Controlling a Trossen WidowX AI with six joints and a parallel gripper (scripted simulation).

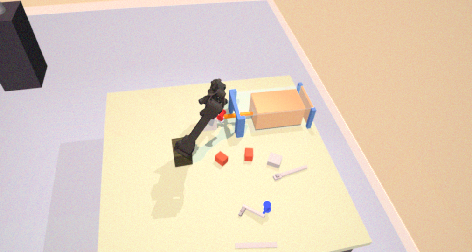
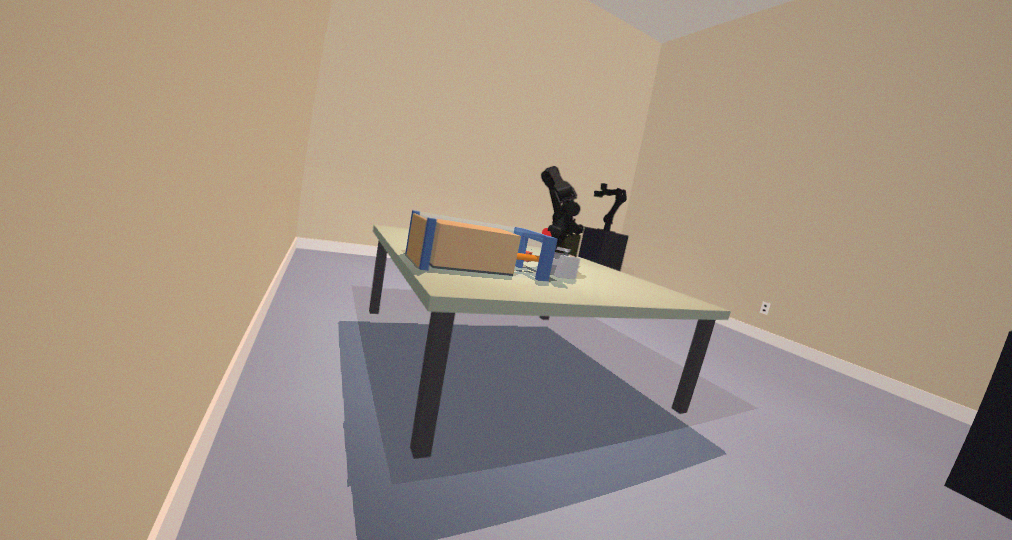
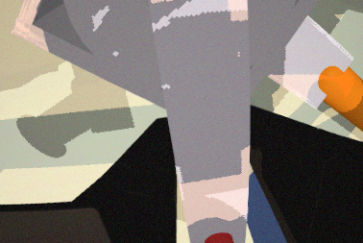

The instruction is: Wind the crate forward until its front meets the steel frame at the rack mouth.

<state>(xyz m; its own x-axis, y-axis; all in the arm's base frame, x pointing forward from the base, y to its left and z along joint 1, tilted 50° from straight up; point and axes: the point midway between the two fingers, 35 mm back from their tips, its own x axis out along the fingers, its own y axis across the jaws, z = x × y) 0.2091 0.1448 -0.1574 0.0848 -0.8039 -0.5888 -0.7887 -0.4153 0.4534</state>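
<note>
Right now my gripper tip is 50 mm below the red spool grip, 40 mm to the left of it and 30 mm short of it. Also, from my gripper tip: winch: 70 mm below, 50 mm behind, 30 mm to the left; blue steel frame: 130 mm ahead, 40 mm to the left, 10 mm above; red-knobbed handle: 20 mm above, 10 mm to the right, 10 mm ahead.
</note>
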